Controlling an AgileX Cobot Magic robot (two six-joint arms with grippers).
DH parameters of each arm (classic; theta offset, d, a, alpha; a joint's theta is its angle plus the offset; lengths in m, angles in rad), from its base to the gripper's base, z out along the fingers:
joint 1: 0 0.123 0 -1.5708
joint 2: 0.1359 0 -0.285 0
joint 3: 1.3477 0 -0.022 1.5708
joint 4: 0 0.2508 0 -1.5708
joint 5: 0 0 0.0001 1.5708
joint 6: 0 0.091 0 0
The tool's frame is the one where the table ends.
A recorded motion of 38 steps. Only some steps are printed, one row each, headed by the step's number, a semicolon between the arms.
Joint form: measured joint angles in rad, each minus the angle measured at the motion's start. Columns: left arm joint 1, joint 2, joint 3, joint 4, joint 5, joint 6; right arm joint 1, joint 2, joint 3, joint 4, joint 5, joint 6.
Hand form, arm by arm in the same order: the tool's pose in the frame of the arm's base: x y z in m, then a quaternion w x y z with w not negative. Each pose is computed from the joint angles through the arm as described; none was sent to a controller.
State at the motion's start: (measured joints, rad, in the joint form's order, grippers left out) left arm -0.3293 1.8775 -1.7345 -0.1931 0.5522 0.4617; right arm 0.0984 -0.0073 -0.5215 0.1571 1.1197 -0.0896
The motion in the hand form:
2: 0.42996 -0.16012 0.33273 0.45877 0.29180 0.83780 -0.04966; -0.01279 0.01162 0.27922 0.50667 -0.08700 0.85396 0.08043
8: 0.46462 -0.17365 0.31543 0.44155 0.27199 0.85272 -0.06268; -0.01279 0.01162 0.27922 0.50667 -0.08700 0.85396 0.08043
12: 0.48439 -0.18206 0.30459 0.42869 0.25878 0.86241 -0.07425; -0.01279 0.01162 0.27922 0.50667 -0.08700 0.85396 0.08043
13: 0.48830 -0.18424 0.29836 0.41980 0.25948 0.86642 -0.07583; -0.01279 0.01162 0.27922 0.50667 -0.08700 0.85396 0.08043
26: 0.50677 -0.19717 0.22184 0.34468 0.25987 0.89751 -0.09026; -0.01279 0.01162 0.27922 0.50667 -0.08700 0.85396 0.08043
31: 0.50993 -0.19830 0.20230 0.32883 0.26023 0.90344 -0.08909; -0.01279 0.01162 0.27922 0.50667 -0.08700 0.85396 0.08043
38: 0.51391 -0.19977 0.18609 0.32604 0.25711 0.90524 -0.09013; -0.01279 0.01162 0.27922 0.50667 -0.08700 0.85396 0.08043
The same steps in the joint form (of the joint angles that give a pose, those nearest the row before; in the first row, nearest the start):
2: -0.0104 0.0434 -0.0517 0.0366 0.0199 -0.0431; 0.0000 0.0000 0.0000 0.0000 0.0000 0.0000
8: -0.0126 0.2091 -0.2599 0.0504 0.0967 -0.1148; 0.0000 0.0000 0.0000 0.0000 0.0000 0.0000
12: -0.0137 0.3206 -0.4174 0.0504 0.1679 -0.1593; 0.0000 0.0000 0.0000 0.0000 0.0000 0.0000
13: -0.0146 0.3482 -0.4476 0.0493 0.1897 -0.1628; 0.0000 0.0000 0.0000 0.0000 0.0000 0.0000
26: -0.0209 0.5112 -0.4870 0.0153 0.2268 -0.1680; 0.0000 0.0000 0.0000 0.0000 0.0000 0.0000
31: -0.0209 0.5472 -0.4870 0.0153 0.2246 -0.1680; 0.0000 0.0000 0.0000 0.0000 0.0000 0.0000
38: -0.0209 0.5798 -0.4875 0.0101 0.1982 -0.1680; 0.0000 0.0000 0.0000 0.0000 0.0000 0.0000

